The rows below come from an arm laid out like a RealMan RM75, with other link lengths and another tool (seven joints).
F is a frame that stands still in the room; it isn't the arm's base.
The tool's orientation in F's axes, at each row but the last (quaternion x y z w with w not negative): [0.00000, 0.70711, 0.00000, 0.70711]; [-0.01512, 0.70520, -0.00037, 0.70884]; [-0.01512, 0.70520, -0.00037, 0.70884]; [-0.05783, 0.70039, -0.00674, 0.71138]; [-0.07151, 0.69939, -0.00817, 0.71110]
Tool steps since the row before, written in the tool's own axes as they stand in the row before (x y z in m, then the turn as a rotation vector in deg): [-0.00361, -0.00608, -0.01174, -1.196, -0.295, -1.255]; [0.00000, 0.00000, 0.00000, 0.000, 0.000, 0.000]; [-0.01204, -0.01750, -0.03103, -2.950, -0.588, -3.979]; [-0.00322, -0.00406, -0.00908, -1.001, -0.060, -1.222]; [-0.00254, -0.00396, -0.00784, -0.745, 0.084, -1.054]
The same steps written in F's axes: [-0.01174, -0.00608, 0.00361, -1.255, -0.295, 1.196]; [0.00000, 0.00000, 0.00000, 0.000, 0.000, 0.000]; [-0.03072, -0.01788, 0.01227, -3.982, -0.606, 2.943]; [-0.00883, -0.00440, 0.00347, -1.233, -0.058, 0.987]; [-0.00751, -0.00434, 0.00288, -1.073, 0.071, 0.719]
